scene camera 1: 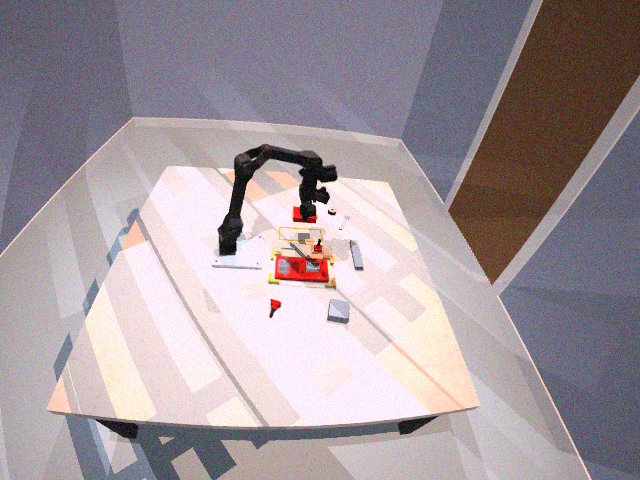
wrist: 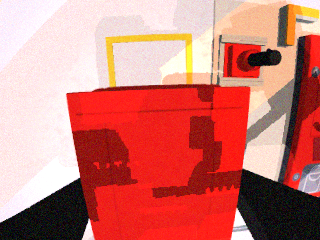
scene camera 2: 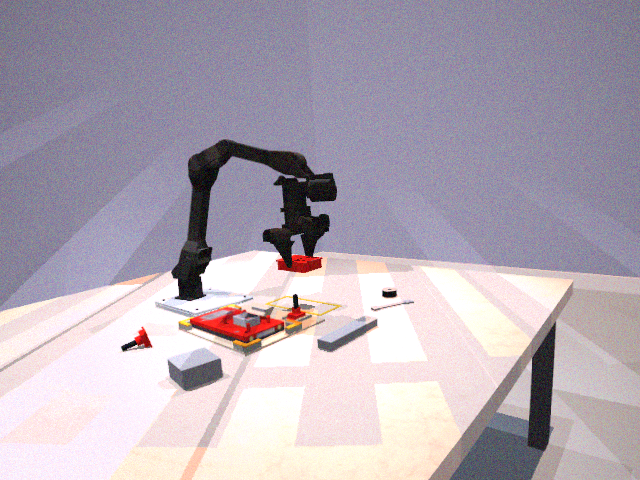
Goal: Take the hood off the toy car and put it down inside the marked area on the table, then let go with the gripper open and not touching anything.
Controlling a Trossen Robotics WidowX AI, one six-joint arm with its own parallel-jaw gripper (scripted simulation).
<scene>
My gripper holds a red hood. Further things: a red toy car.
My gripper also shows in the wrist view.
</scene>
